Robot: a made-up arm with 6 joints.
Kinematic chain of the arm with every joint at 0, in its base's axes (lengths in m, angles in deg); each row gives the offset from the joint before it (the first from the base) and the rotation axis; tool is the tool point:
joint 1: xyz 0 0 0.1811 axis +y
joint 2: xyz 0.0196 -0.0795 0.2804 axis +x
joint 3: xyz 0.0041 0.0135 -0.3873 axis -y
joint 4: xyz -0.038 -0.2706 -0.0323 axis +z
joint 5: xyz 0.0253 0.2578 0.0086 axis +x
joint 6: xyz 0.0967 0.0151 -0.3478 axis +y
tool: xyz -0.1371 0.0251 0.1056
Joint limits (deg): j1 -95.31..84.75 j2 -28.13..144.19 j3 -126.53..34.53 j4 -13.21..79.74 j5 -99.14..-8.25 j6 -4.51..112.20
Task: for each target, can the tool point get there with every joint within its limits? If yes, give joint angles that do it. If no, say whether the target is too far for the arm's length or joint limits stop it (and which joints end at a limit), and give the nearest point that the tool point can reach.
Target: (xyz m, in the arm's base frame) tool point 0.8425 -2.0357 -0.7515
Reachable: no: too far | nearest point 0.2084 -0.6565 -0.0496 | short by 1.672 m
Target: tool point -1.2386 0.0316 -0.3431
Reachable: no: joint limits stop it (at a limit: joint 1, joint 2, joint 5, joint 6) | nearest point -0.8322 0.2228 -0.0979 | short by 0.512 m
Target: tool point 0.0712 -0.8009 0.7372
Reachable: no: joint limits stop it (at a limit: joint 1, joint 2, joint 4, joint 6) | nearest point 0.0697 -0.5493 0.4993 | short by 0.346 m
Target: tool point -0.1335 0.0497 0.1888
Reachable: yes | joints 63.36 46.13 -73.29 29.03 -85.17 17.80
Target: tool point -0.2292 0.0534 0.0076
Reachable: yes | joints 11.67 16.53 -89.06 9.01 -24.44 78.16
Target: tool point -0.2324 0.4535 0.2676
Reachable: yes | joints -63.44 103.32 3.76 41.27 -72.19 28.41
